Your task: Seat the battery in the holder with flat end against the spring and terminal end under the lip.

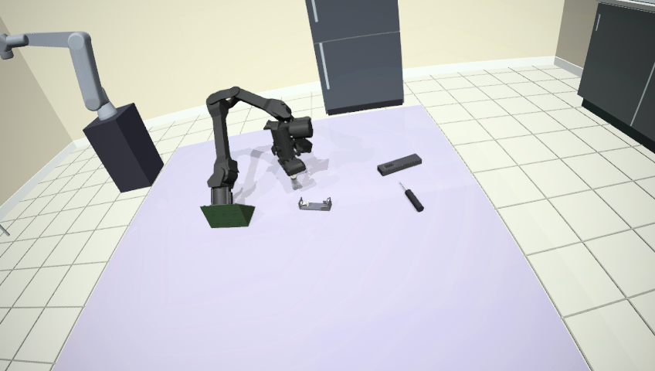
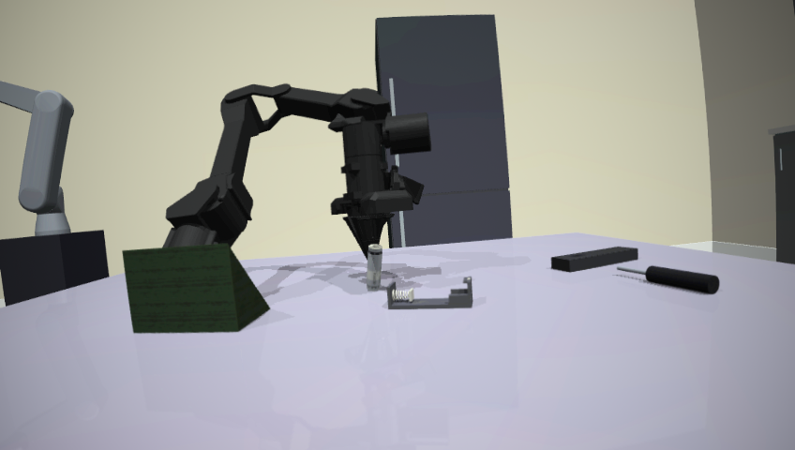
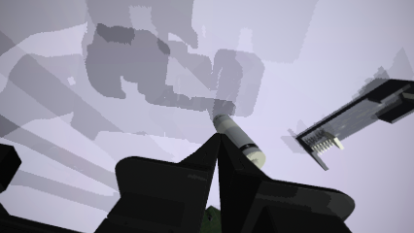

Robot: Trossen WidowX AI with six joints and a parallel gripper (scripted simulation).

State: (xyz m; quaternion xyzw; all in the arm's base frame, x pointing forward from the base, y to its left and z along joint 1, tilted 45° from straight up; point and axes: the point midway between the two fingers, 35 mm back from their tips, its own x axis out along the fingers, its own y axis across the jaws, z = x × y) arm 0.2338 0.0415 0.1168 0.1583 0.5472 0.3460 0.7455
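Right now my gripper tip is 10 mm to the left of the battery and 10 mm above it. From my gripper tip the other things lie so: black screwdriver 370 mm ahead, 150 mm to the right, 30 mm below; then flat black bar 380 mm ahead, 30 mm below, 10 mm to the left.
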